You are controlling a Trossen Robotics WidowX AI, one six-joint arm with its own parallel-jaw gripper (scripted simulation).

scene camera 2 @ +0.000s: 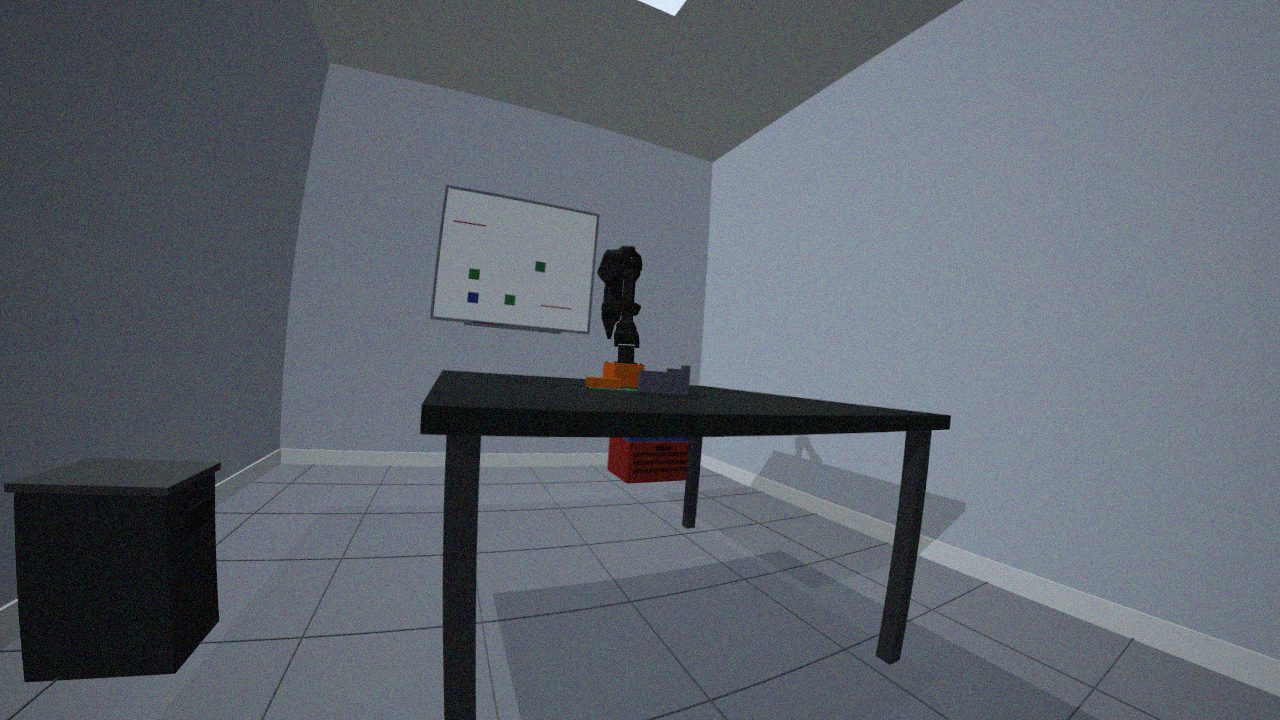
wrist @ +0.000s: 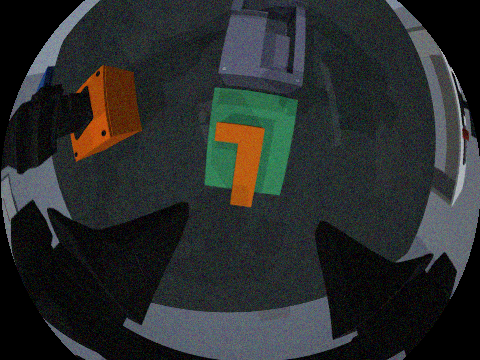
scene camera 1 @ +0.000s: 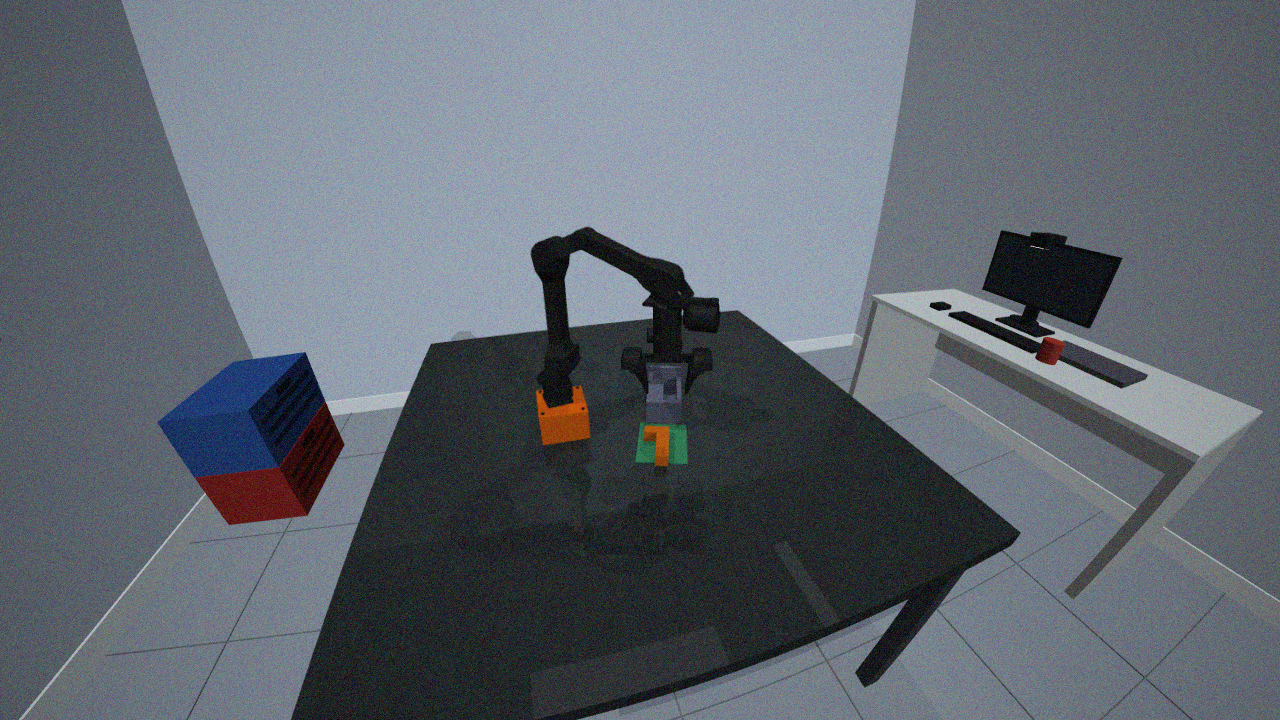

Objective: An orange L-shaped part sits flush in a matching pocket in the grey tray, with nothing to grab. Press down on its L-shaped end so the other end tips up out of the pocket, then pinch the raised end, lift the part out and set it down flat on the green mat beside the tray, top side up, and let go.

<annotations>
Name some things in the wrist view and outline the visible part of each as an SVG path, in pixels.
The gripper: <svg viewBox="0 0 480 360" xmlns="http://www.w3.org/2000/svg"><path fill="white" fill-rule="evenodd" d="M319 221L316 248L331 311L332 339L356 331L357 336L329 351L287 360L388 360L404 349L407 356L431 331L449 303L457 273L451 259L444 252L428 272L425 269L431 264L433 253L393 263L327 221ZM13 215L11 245L17 271L37 311L57 331L100 353L105 360L219 360L176 351L124 327L125 319L144 323L156 288L183 236L188 203L181 201L99 231L47 208L60 241L55 249L47 220L33 199Z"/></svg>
An orange L-shaped part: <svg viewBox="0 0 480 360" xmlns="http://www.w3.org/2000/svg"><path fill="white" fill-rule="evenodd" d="M217 123L215 141L232 144L239 143L239 147L237 147L235 176L233 176L231 205L252 208L265 128L227 123L227 121Z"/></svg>
</annotations>
